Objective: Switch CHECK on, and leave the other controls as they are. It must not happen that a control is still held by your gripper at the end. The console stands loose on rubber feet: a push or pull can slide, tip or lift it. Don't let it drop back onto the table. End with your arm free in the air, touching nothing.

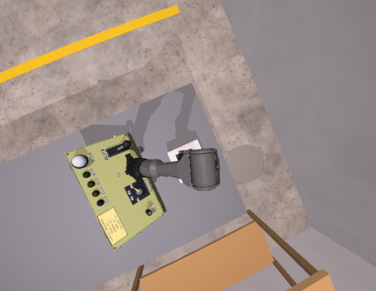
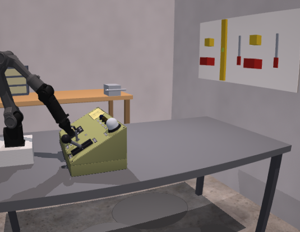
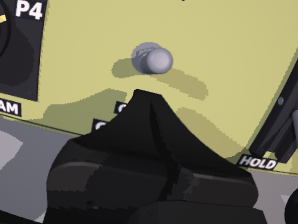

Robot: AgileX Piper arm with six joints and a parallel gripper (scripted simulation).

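Now: the check toggle 30 mm ahead of my hand and 20 mm below it. Also, from my hand: small black knob 240 mm to the left, 20 mm ahead, 10 mm below; olive console 60 mm to the left, 60 mm ahead, 40 mm below; program rotary selector 110 mm to the left, 30 mm ahead, 20 mm below.
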